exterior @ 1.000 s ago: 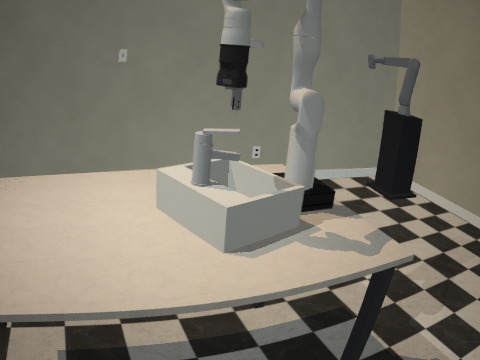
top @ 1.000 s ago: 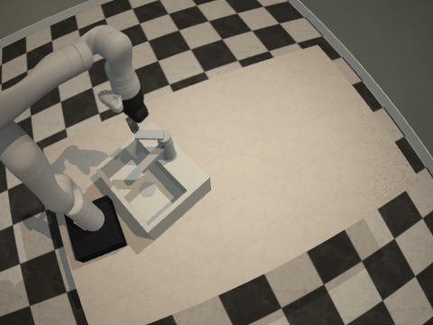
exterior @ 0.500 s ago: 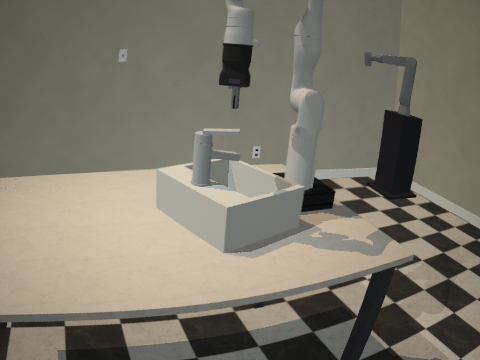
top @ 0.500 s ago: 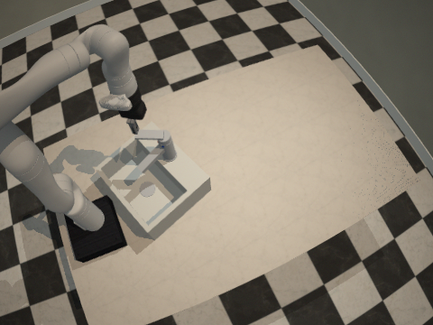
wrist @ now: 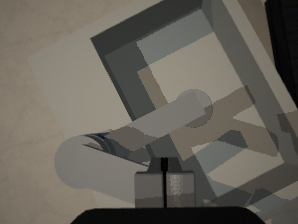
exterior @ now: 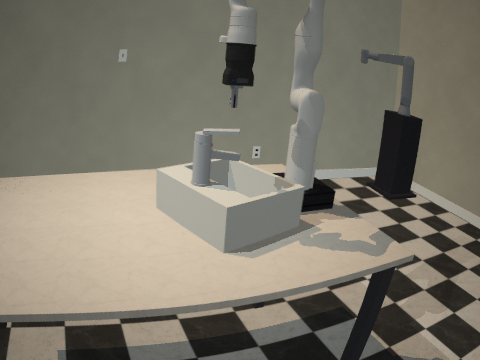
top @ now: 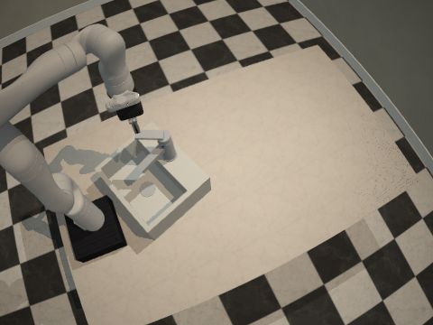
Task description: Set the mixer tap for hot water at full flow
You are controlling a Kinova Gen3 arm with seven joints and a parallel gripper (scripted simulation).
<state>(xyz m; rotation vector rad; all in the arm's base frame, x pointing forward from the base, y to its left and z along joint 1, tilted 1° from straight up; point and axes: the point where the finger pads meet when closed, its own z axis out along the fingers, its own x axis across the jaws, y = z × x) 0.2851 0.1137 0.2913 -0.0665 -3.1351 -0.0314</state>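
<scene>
My hand is 3 cm short of the lever, 1 cm to the right of it and 8 cm above it. From my hand the other things lie so: white sink basin (4 cm behind, 5 cm to the right, 32 cm below).
</scene>
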